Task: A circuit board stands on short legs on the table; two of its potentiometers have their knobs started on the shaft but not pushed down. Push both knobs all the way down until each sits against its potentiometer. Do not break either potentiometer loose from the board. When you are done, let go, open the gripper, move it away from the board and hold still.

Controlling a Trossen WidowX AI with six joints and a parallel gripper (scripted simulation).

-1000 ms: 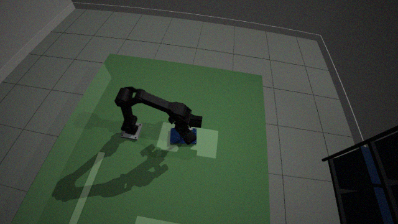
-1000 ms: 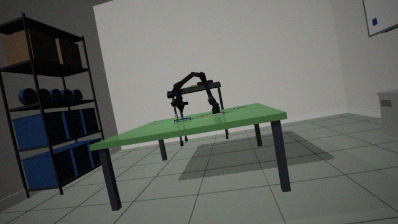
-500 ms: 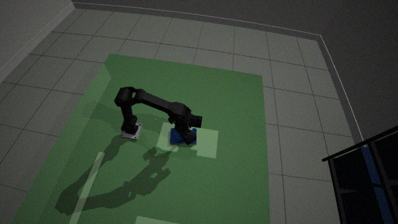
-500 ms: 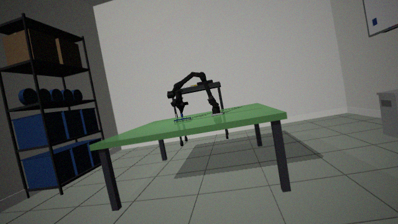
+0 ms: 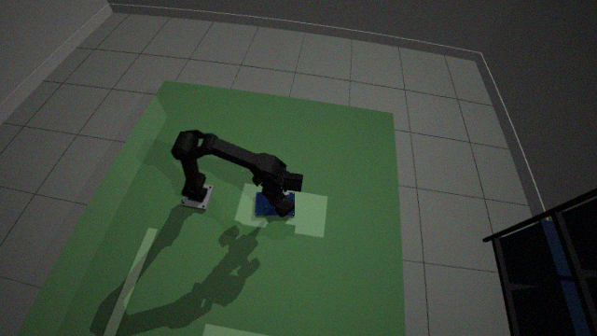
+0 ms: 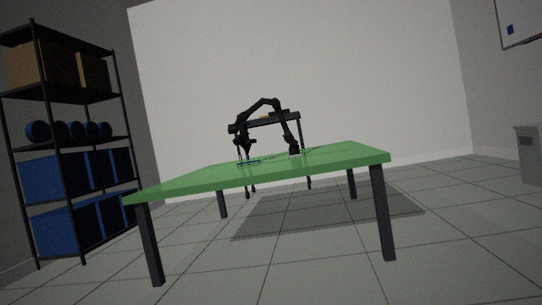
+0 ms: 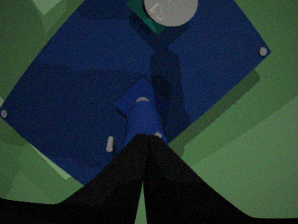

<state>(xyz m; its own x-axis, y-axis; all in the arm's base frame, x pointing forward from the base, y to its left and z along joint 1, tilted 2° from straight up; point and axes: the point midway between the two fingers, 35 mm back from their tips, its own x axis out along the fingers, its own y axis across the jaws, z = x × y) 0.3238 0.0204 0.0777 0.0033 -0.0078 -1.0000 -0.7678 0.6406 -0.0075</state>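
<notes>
Now: the pale knob 4 cm ahead of my gripper tip, 4 cm to the left of it and 1 cm below it.
</notes>
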